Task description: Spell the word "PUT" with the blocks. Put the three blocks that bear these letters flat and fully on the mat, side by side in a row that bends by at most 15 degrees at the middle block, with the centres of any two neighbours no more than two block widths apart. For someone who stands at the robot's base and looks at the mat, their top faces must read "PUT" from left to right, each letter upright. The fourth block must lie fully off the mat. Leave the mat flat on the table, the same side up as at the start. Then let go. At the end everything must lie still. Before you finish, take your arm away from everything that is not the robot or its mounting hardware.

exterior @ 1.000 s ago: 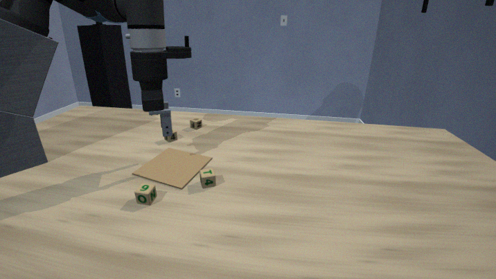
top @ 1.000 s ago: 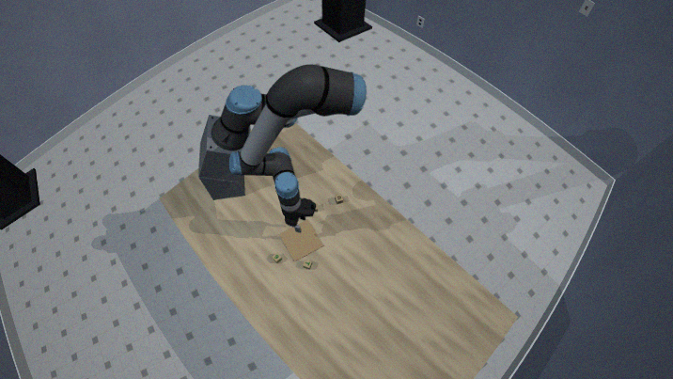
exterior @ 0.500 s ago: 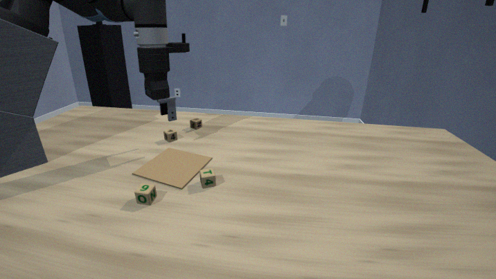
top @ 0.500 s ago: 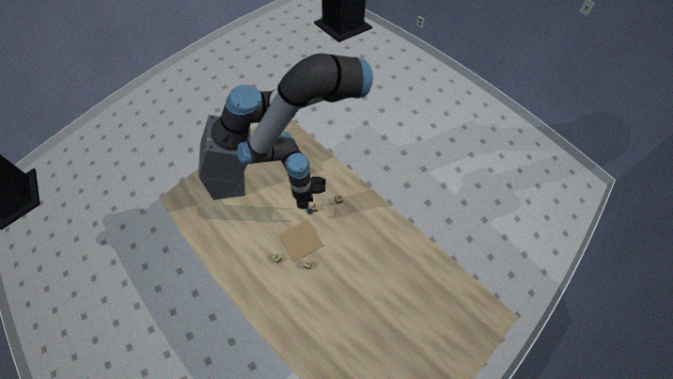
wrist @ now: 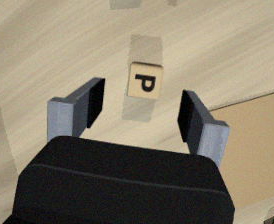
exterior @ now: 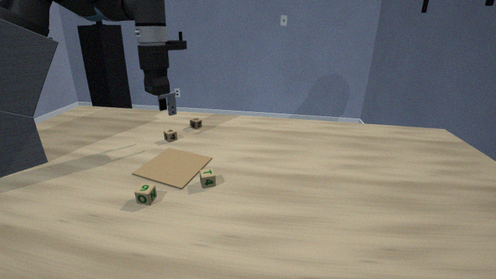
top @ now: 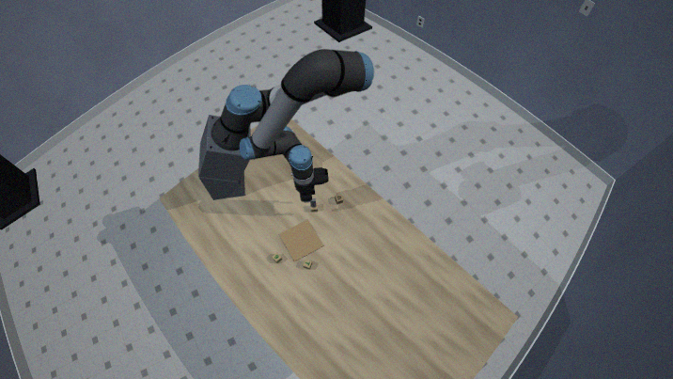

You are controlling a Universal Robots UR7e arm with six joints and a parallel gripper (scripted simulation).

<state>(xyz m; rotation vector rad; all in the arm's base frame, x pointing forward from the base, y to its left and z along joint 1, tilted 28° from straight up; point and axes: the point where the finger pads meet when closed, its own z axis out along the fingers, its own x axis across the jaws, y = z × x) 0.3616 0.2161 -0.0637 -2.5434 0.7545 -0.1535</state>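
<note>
The P block is 9 cm below my hand. From my hand the other things lie so: tan mat (9 cm ahead, 13 cm to the right, 11 cm below); U block (3 cm ahead, 11 cm to the left, 9 cm below); T block (20 cm ahead, 17 cm to the right, 9 cm below).
</note>
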